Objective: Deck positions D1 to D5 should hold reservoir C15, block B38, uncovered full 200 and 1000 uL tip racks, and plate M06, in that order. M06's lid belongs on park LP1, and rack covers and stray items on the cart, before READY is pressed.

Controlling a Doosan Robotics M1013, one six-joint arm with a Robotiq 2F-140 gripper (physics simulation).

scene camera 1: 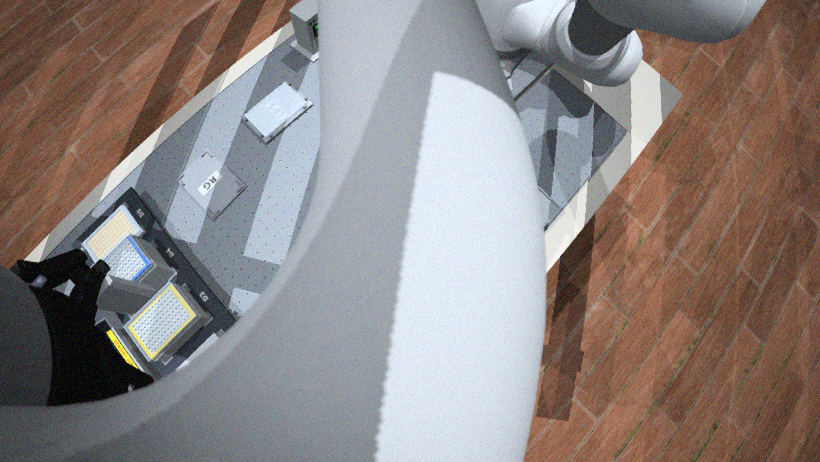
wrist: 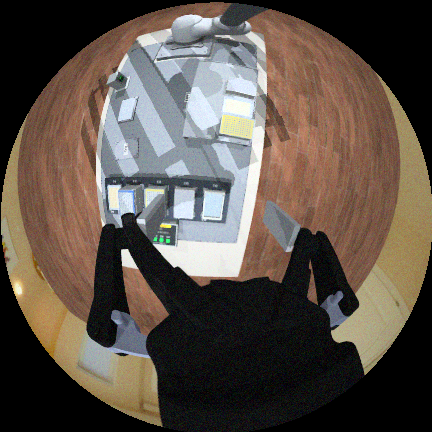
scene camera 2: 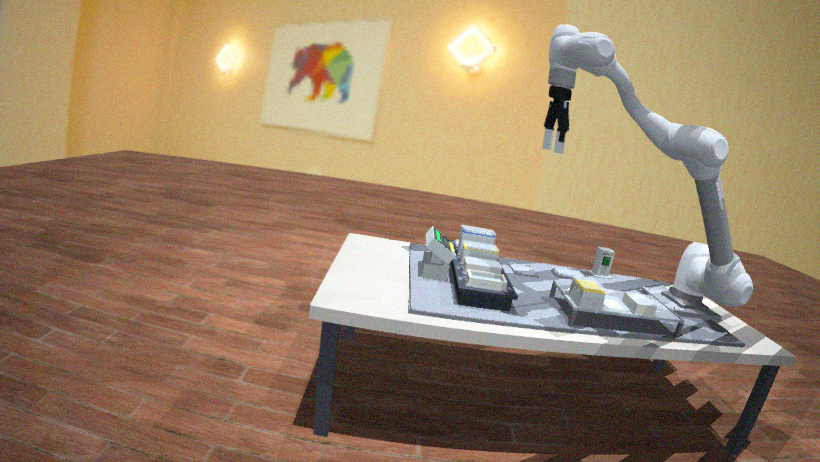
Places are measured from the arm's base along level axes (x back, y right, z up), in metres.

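Pixels of known places: gripper, fingertip midpoint: (scene camera 1: 188, 354) (wrist: 216, 207) (scene camera 2: 552, 151); arm's base at its link origin: (scene camera 1: 495, 42) (wrist: 188, 41) (scene camera 2: 684, 302).
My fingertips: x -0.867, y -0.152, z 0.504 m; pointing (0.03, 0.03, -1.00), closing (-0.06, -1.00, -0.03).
Note:
Ahead of a thing's pixels: the offset from my fingertips to its top centre. "spot": to the spot under its first point. Level surfaces: height alone.
My gripper (scene camera 2: 553, 150) (wrist: 216, 207) is open and empty, high above the table. In the wrist view, the deck {dz -0.523 m} (wrist: 228, 200) holds a pale blue reservoir {dx -0.144, dy -0.020, dz -0.433 m} (wrist: 214, 205) at D1, a white block {dx -0.133, dy +0.104, dz -0.422 m} (wrist: 184, 203) at D2, a yellow-rimmed tip rack {dx -0.122, dy +0.227, dz -0.394 m} (wrist: 154, 192) (scene camera 1: 162, 322) at D3, a blue-rimmed rack {dx -0.111, dy +0.351, dz -0.361 m} (wrist: 127, 201) (scene camera 1: 127, 261) at D4 and a plate with pale yellow wells {dx -0.100, dy +0.474, dz -0.450 m} (wrist: 114, 196) (scene camera 1: 113, 232) at D5. The racks' tops show their tip grids. Park LP1 {spot: dx +0.364, dy +0.421, dz -0.504 m} (scene camera 1: 277, 110) (wrist: 128, 109) looks pale and flat; I cannot tell whether a lid lies there.
The cart holds a yellow-topped box {dx +0.193, dy -0.102, dz -0.392 m} (wrist: 236, 126) (scene camera 2: 588, 294), a pale cream-topped item {dx +0.300, dy -0.113, dz -0.446 m} (wrist: 237, 107) and a white box {dx +0.408, dy -0.124, dz -0.420 m} (wrist: 241, 87) (scene camera 2: 639, 303). A small box with a green face {dx +0.574, dy +0.478, dz -0.427 m} (wrist: 118, 80) (scene camera 2: 603, 261) stands near the edge. A console {spot: dx -0.269, dy +0.190, dz -0.393 m} (wrist: 165, 235) (scene camera 2: 440, 245) stands by the deck. The RG spot {spot: dx +0.138, dy +0.410, dz -0.514 m} (scene camera 1: 212, 184) is beside LP1.

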